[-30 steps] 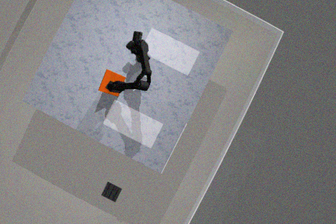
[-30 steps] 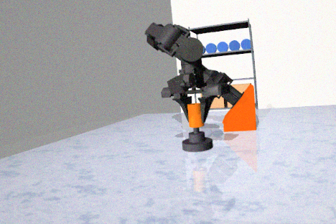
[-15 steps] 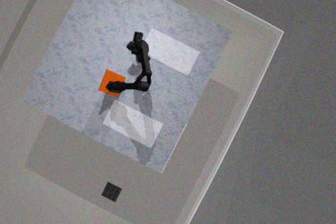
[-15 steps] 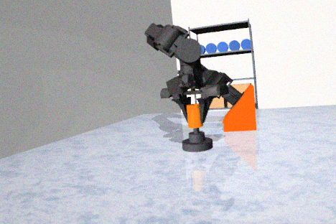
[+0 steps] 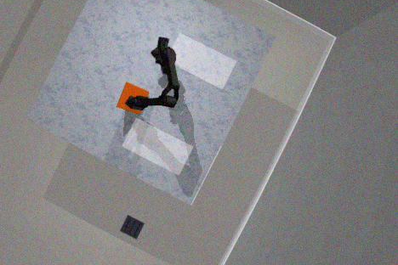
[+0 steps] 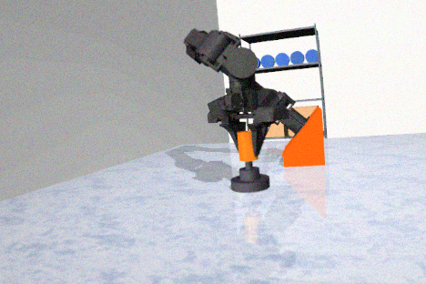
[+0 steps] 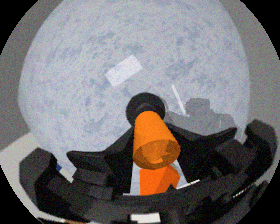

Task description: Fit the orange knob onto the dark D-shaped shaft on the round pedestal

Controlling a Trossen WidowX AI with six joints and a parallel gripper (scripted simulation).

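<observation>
The orange knob is 20 mm above my gripper tip. Also, from my gripper tip: dark round pedestal (40 mm below).
</observation>
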